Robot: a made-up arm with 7 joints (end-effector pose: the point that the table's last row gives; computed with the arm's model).
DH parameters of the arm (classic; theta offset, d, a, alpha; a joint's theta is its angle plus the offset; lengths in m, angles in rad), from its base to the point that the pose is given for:
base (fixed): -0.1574 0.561 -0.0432 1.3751
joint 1: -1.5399 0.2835 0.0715 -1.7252
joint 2: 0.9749 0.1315 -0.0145 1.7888
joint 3: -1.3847 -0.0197 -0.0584 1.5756
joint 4: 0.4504 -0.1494 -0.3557 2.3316
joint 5: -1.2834 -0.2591 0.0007 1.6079
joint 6: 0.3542 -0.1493 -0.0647 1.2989
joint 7: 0 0.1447 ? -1.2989
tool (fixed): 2.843 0.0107 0 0
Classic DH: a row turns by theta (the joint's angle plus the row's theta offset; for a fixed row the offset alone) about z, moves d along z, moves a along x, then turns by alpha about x.
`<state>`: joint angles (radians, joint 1 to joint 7).
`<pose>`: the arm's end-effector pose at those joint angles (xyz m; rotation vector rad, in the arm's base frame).
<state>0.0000 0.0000 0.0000 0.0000 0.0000 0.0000 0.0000</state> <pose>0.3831 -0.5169 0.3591 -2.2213 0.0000 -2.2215</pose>
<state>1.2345 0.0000 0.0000 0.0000 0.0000 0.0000 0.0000</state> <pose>0.3371 -0.3785 1.0123 -0.5599 -0.4431 -3.0251</pose>
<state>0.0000 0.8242 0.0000 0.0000 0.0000 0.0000 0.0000</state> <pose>0.3831 -0.3043 0.2466 -1.7343 0.7582 -1.7344</pose>
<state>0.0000 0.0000 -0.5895 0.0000 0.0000 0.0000 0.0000</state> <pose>0.3273 -0.3524 0.2094 -2.3097 -0.2710 -1.5037</pose>
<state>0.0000 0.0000 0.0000 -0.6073 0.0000 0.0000 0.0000</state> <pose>0.1639 -0.5650 0.2623 2.3820 -0.5644 1.5688</pose>
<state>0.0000 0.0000 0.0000 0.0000 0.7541 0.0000 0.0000</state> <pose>0.2611 -0.5143 0.4885 2.8381 -0.0148 1.2306</pose>
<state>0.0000 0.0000 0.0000 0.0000 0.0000 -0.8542 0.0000</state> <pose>0.3831 -0.6509 0.4929 1.7144 0.7802 1.7146</pose>
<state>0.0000 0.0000 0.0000 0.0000 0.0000 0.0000 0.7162</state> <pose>0.5361 -0.4959 0.4359 1.3605 -0.4288 2.7909</pose>
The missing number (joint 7, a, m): 0.2457
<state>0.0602 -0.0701 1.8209 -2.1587 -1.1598 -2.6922 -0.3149</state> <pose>0.0629 -0.2191 0.4470 1.8760 -0.7933 -1.2640</pose>
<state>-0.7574 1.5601 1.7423 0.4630 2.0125 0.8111 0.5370</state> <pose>-0.1701 -0.5600 0.4863 0.6259 -2.2569 -0.9002</pose>
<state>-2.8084 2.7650 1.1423 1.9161 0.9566 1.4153 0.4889</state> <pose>-0.4677 -0.4219 0.6783 -0.0349 -1.0356 0.0196</pose>
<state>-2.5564 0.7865 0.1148 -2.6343 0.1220 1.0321 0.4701</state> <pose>-0.0002 -0.0467 0.7439 -0.7009 0.6360 -1.4045</pose>
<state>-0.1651 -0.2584 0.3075 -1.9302 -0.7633 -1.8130 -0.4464</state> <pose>-0.2526 -0.3469 0.6038 1.4809 0.2138 -0.9960</pose>
